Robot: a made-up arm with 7 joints.
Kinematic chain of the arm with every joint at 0, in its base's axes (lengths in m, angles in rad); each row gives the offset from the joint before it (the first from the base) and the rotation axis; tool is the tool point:
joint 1: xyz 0 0 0.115 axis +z
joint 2: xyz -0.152 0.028 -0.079 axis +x
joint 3: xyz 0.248 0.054 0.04 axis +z
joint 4: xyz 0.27 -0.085 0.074 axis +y
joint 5: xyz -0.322 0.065 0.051 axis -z
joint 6: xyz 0 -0.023 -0.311 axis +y
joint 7: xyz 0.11 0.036 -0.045 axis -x
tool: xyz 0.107 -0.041 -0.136
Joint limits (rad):
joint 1: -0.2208..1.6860
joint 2: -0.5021..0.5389
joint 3: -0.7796..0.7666
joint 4: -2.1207..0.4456
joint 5: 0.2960..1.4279
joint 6: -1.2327..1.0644
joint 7: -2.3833..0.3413
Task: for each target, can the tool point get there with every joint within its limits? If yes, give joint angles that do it. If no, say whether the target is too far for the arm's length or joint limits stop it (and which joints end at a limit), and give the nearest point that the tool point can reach.
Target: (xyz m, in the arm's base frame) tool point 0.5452 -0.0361 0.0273
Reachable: yes | joints 0.2673 -0.4022 0.0165 -1.3938 0.8630 -0.9778 0.0570
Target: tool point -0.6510 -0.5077 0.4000
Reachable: no: joint limits stop it (at a limit: joint 1, joint 2, joint 3, joint 4, joint 6, joint 7) | nearest point -0.3448 -0.1710 0.0147 | short by 0.596 m
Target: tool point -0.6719 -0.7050 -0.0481
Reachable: no: joint limits stop it (at a limit: joint 1, joint 2, joint 4, joint 6, joint 7) | nearest point -0.3116 -0.2001 -0.0023 | short by 0.622 m
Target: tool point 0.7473 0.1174 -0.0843
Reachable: yes | joints 0.1807 -0.0505 0.1767 -1.3728 1.2199 -0.1053 -0.8376
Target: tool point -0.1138 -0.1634 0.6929
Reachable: no: joint limits stop it (at a limit: joint 1, joint 2, joint 4, joint 5, joint 6, joint 7) | nearest point 0.0011 -0.0703 0.2850 | short by 0.434 m
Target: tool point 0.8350 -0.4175 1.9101
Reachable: no: too far | nearest point 0.6285 -0.3142 0.5024 | short by 1.426 m
